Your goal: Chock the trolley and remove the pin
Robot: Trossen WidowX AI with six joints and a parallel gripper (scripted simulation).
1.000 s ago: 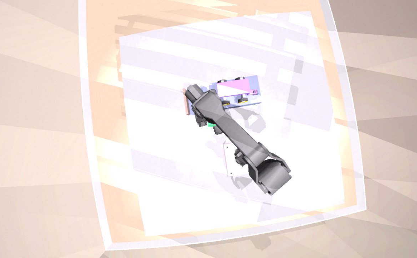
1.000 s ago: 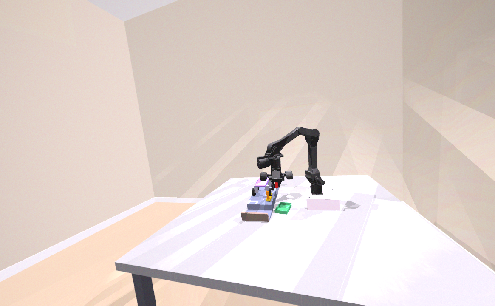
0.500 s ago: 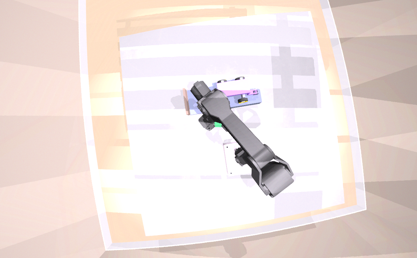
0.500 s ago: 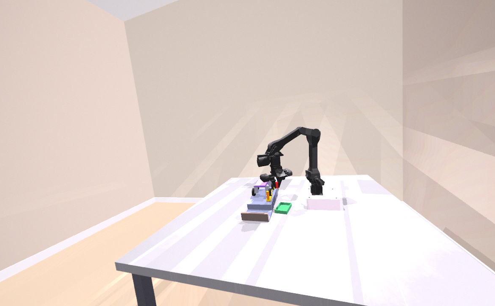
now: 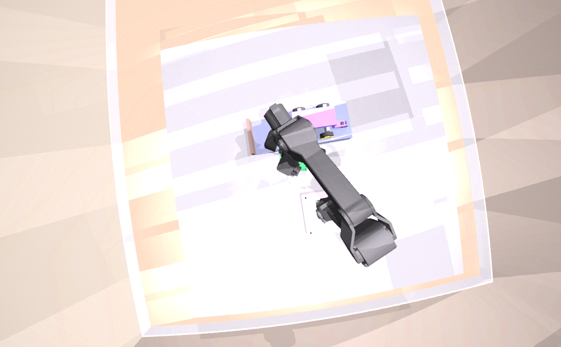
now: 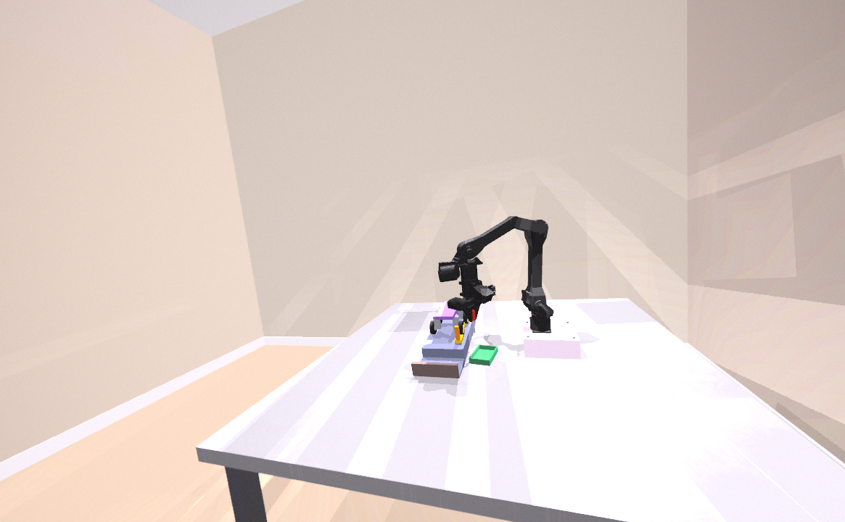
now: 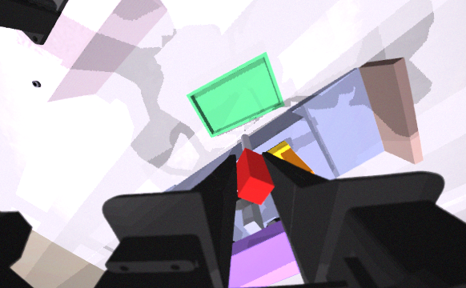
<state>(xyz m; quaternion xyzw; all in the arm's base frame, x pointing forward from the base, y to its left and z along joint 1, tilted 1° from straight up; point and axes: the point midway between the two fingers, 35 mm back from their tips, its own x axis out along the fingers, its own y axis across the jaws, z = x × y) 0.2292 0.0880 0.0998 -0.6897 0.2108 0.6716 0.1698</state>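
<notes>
Right now my gripper tip is 14 cm above the green tray and 3 cm past it. Also, from my gripper tip: purple trolley (10 cm ahead, 9 cm to the right, 2 cm below); then red-headed stop pin (right at my gripper tip); then yellow chock (5 cm below, 5 cm ahead).
</notes>
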